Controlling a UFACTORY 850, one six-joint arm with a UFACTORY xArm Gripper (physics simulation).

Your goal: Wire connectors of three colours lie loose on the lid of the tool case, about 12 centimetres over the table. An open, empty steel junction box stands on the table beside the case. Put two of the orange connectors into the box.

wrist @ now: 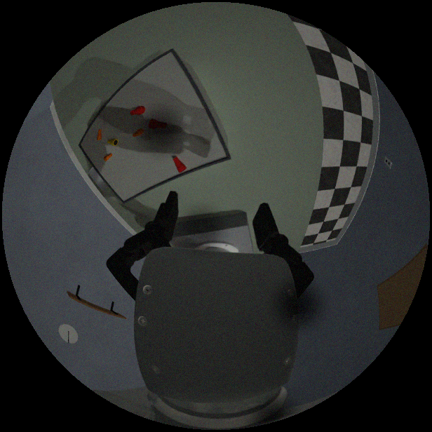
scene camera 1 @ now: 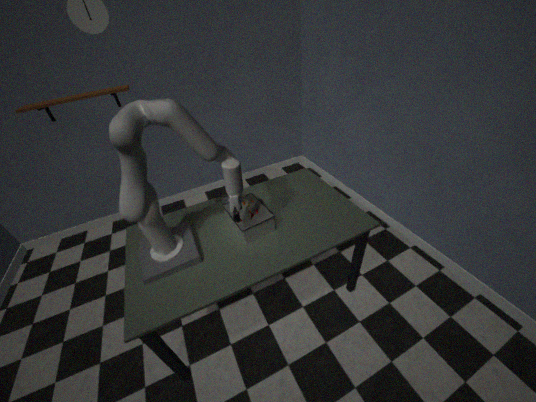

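The tool case (scene camera 1: 257, 231) (wrist: 135, 176) has a grey, dark-edged lid. In the wrist view, three orange connectors (wrist: 99, 134) (wrist: 138, 132) (wrist: 107, 157) lie apart on it, towards its left side. A yellow connector (wrist: 113, 142) lies among them. Red connectors (wrist: 138, 110) (wrist: 157, 123) (wrist: 179, 164) also lie on the lid. A dim grey shape beyond the case's lower-left edge may be the junction box (wrist: 96, 175); its inside does not show. My gripper (wrist: 218, 206) (scene camera 1: 239, 215) is open and empty. It appears near the lid in the scene view; its exact height is unclear.
The green table (scene camera 1: 310, 210) (wrist: 260, 125) carries the case and the robot's grey base plate (scene camera 1: 172, 267). The arm partly hides the case's far left side in the scene view. A wall shelf (scene camera 1: 75, 99) and clock (scene camera 1: 88, 16) are away from the table.
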